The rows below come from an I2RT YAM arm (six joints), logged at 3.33 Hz.
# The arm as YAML. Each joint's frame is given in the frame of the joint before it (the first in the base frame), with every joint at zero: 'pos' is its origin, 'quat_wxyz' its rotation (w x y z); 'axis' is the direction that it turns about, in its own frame. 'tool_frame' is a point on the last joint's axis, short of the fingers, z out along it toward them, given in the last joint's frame.
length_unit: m
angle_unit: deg
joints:
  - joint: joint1
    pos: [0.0, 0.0, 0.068]
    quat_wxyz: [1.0, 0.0, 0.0, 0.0]
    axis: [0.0, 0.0, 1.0]
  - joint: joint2
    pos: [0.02, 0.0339, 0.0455]
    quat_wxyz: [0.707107, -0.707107, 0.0, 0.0]
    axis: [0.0, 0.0, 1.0]
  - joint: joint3
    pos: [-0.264, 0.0, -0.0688]
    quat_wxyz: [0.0, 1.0, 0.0, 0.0]
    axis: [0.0, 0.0, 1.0]
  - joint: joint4
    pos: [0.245, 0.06, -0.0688]
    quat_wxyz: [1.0, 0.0, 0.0, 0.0]
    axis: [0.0, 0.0, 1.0]
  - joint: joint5
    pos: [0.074, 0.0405, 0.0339]
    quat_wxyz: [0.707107, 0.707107, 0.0, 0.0]
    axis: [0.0, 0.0, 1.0]
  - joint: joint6
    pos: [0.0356, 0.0, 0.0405]
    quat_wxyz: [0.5, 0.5, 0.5, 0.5]
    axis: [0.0, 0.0, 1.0]
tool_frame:
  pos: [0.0, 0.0, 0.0]
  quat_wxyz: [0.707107, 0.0, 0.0, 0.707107]
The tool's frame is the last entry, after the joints.
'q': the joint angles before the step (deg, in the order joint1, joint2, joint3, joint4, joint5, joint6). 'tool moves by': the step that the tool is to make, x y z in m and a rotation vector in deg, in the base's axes. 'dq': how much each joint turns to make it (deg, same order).
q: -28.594 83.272 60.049 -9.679 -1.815 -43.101
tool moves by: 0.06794 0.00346 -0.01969 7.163 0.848 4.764
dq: 4.934 14.445 11.317 -0.482 -3.315 5.079
